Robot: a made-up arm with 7 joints. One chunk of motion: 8 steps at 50 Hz.
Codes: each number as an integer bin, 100 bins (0 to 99) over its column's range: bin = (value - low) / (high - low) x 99, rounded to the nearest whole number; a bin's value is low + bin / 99 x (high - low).
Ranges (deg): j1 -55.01..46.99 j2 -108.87..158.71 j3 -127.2..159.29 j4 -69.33..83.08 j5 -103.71..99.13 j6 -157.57..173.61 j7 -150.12..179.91
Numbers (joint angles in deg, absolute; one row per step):
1: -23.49 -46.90 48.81 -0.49 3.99 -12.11 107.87
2: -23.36 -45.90 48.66 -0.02 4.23 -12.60 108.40
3: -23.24 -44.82 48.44 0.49 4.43 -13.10 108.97
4: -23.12 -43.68 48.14 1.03 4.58 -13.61 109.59
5: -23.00 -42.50 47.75 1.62 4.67 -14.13 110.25
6: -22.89 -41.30 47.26 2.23 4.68 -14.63 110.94
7: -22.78 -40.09 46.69 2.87 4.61 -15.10 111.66
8: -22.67 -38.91 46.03 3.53 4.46 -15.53 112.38
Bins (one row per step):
1: 31 23 61 45 53 43 77
2: 31 23 61 45 53 43 78
3: 31 24 61 45 53 43 78
4: 31 24 61 46 53 43 78
5: 31 25 60 46 53 43 78
6: 31 25 60 46 53 43 78
7: 31 25 60 47 53 43 79
8: 31 26 60 47 53 42 79

